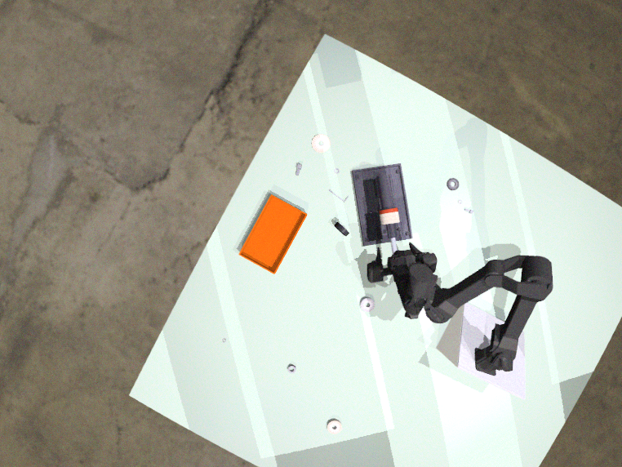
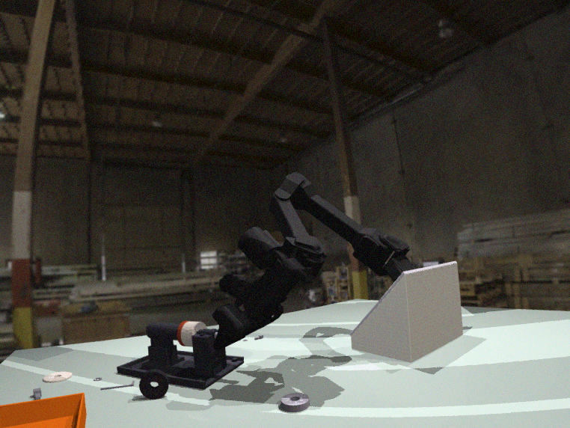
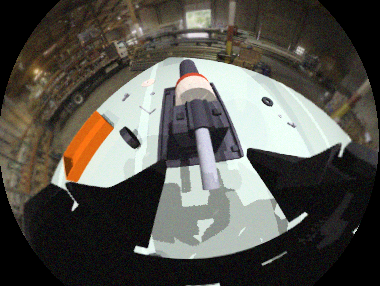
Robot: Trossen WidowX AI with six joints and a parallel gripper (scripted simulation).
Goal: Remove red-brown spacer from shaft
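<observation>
My gripper tip is 30 mm short of the grey shaft, 50 mm to the left of it and 10 mm below it. Round my gripper tip: cream spacer: 40 mm ahead, 60 mm to the right, 10 mm above; then black ring: 150 mm ahead, 10 mm to the left, 40 mm below; then red-brown spacer: 50 mm ahead, 80 mm to the right, 10 mm above.
</observation>
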